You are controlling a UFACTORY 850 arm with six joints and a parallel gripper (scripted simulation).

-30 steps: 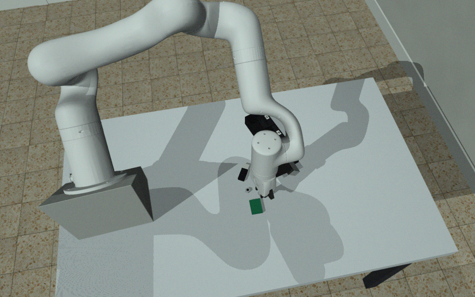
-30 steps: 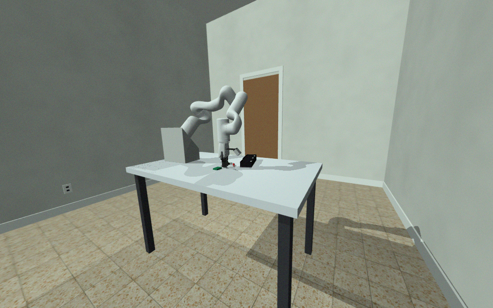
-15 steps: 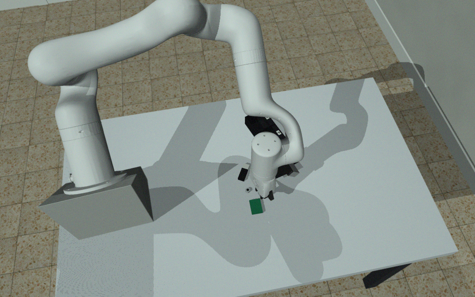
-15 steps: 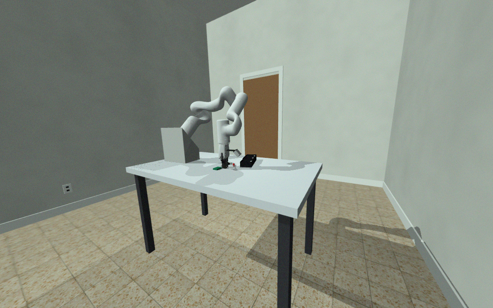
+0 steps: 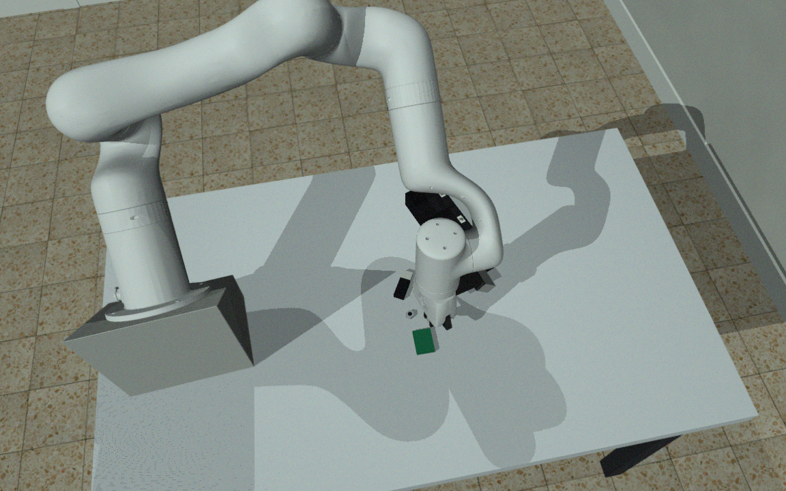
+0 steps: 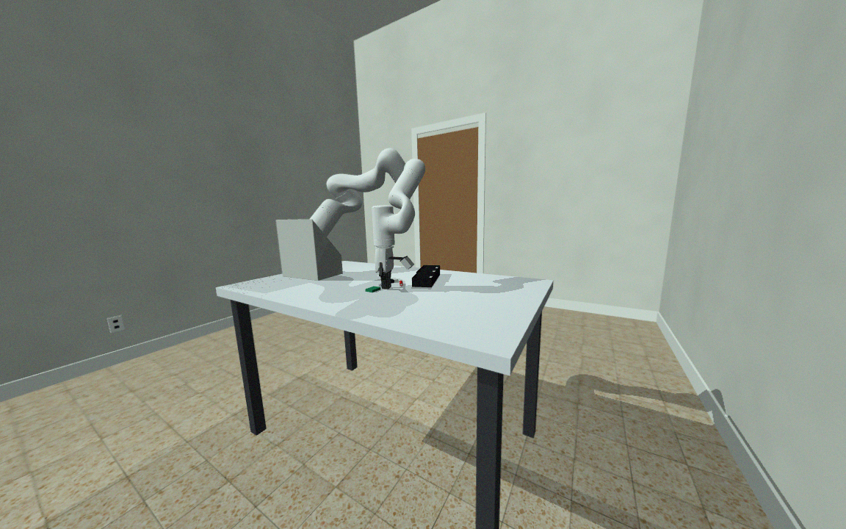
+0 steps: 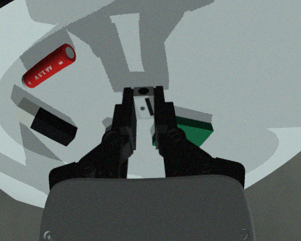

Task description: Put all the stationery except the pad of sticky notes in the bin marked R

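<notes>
My hand is 1 cm above the grey sharpener-like block. Round my hand: grey piece 5 cm behind, 2 cm to the left, 2 cm below; then green pad 3 cm behind, 5 cm to the right, 2 cm below; then red cylinder 1 cm ahead, 8 cm to the left, 2 cm below.
</notes>
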